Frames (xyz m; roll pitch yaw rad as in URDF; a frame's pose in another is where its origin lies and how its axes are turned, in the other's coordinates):
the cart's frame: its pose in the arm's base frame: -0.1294 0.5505 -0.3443 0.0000 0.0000 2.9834
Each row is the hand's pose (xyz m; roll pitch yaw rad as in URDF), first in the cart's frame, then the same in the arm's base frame.
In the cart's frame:
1: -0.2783 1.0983 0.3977 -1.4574 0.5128 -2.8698
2: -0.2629 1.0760 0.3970 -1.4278 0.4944 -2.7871
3: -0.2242 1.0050 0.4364 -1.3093 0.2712 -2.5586
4: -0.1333 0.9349 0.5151 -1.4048 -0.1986 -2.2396
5: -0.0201 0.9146 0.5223 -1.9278 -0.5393 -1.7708
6: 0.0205 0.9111 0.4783 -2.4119 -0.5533 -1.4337
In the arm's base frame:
1: -0.0276 -0.5779 0.0534 -1.4574 0.5128 0.1136
2: -0.0393 -0.5535 0.0527 -1.4278 0.4944 0.1963
3: -0.0663 -0.4773 0.0921 -1.3093 0.2712 0.4248
4: -0.1450 -0.3937 0.1708 -1.4048 -0.1986 0.7438
5: -0.2536 -0.3558 0.1780 -1.9278 -0.5393 1.2126
6: -0.2932 -0.3460 0.1340 -2.4119 -0.5533 1.5497

